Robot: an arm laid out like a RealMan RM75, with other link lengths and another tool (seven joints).
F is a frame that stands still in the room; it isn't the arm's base.
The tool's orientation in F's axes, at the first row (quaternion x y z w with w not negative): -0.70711 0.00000 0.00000 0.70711
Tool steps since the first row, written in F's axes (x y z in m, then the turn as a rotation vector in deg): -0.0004 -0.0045 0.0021 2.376 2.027 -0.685; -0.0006 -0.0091 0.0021 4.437 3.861 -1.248; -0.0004 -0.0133 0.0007 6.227 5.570 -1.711; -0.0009 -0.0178 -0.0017 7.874 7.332 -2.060; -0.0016 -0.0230 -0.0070 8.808 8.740 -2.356; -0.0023 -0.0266 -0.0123 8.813 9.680 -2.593; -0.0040 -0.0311 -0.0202 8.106 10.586 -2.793
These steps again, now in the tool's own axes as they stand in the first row. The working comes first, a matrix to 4 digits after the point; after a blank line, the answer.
The tool's axes in the first row as the columns of a matrix, in F's axes (used below as rounded here):
1.0000 0.0000 0.0000
0.0000 0.0000 1.0000
0.0000 -1.0000 0.0000

-0.0004 -0.0021 -0.0045 2.376 0.685 2.027; -0.0006 -0.0021 -0.0091 4.437 1.248 3.861; -0.0004 -0.0007 -0.0133 6.227 1.711 5.570; -0.0009 0.0017 -0.0178 7.874 2.060 7.332; -0.0016 0.0070 -0.0230 8.808 2.356 8.740; -0.0023 0.0123 -0.0266 8.813 2.593 9.680; -0.0040 0.0202 -0.0311 8.106 2.793 10.586
